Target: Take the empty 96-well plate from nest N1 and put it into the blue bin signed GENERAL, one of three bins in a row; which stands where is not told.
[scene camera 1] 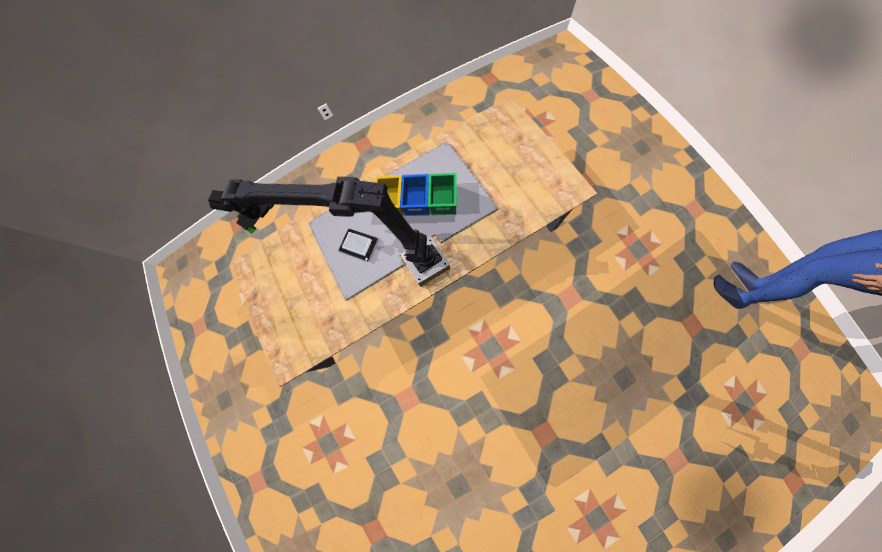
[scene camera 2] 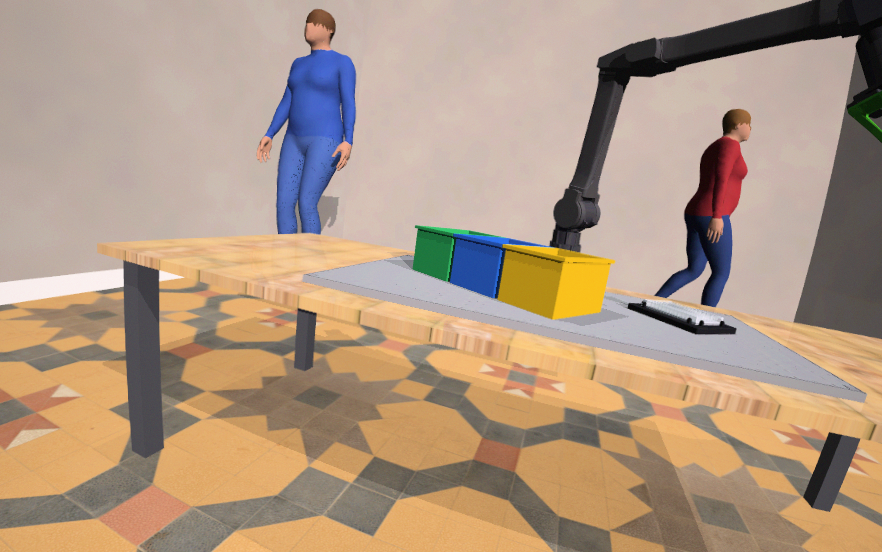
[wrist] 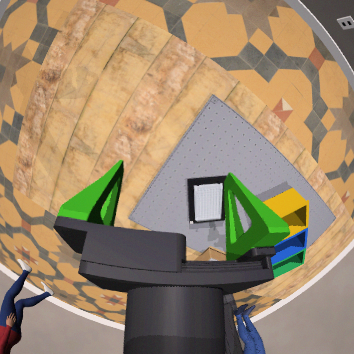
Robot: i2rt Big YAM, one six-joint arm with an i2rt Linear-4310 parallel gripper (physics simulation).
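Pixels of known places: gripper, fingertip midpoint: (scene camera 1: 262,217) (wrist: 176,170); arm's base at its link origin: (scene camera 1: 426,259).
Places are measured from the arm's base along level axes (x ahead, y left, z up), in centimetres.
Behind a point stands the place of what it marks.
Observation:
The clear-white 96-well plate (scene camera 1: 357,243) @(x 26.8, y 22.9, z -2.7 cm) (scene camera 2: 692,313) @(x 31.4, y 24.0, z -2.8 cm) (wrist: 208,202) @(x 27.8, y 23.6, z -2.8 cm) sits flat in a black nest (scene camera 1: 345,255) (scene camera 2: 716,330) @(x 34.2, y 27.7, z -4.6 cm) (wrist: 191,200) @(x 25.2, y 28.0, z -4.2 cm) on the grey board. The blue bin (scene camera 1: 414,193) @(x 33.8, y -13.9, z -4.8 cm) (scene camera 2: 476,266) @(x 36.6, y -17.1, z -0.6 cm) (wrist: 291,245) @(x 29.3, y -19.3, z 1.2 cm) stands in the middle of the row, between the yellow and green bins. Its sign is too small to read. My gripper (wrist: 176,170) @(x 43.4, y 45.5, z 28.6 cm) is open and empty, high above the table. In the wrist view the plate shows between the fingers, close beside the right one. In the scene camera 1 view the gripper is far left of the plate; one green fingertip shows.
The yellow bin (scene camera 1: 389,186) @(x 43.9, y -5.5, z -3.0 cm) (scene camera 2: 556,279) @(x 46.5, y -2.7, z 1.0 cm) (wrist: 291,205) @(x 42.6, y 0.9, z 2.7 cm) and green bin (scene camera 1: 442,193) @(x 25.4, y -25.1, z -4.7 cm) (scene camera 2: 434,253) @(x 29.5, y -27.5, z -0.4 cm) (wrist: 290,262) @(x 21.6, y -29.8, z 1.6 cm) flank the blue one on the grey board (scene camera 1: 351,279) @(x 14.1, y 34.7, z -5.3 cm) (scene camera 2: 767,364) @(x 49.0, y 29.6, z -5.3 cm) (wrist: 212,130) @(x 46.2, y 34.6, z -5.3 cm). The arm's base (scene camera 1: 424,261) @(x -2.3, y 1.5, z 6.0 cm) stands at the table edge. Two people stand beyond the table.

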